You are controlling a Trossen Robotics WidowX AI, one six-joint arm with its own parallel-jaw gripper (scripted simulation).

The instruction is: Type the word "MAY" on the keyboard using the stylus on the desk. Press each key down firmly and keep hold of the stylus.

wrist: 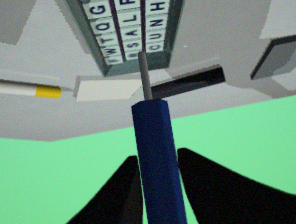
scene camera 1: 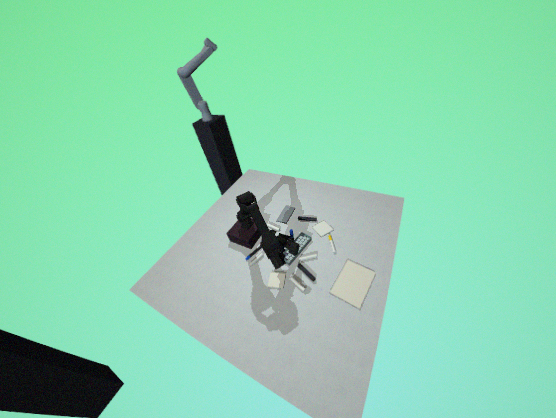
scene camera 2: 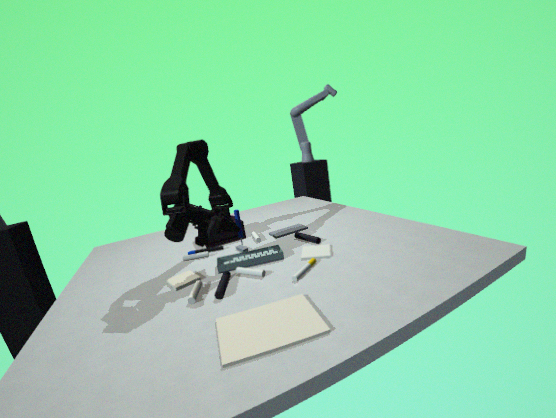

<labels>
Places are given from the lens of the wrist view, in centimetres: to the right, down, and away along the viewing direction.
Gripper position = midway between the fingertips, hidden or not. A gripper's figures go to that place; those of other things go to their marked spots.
gripper [wrist: 158, 160]: 0, 2, 11
black cylinder [wrist: 199, 80]: 8, -5, 35
</labels>
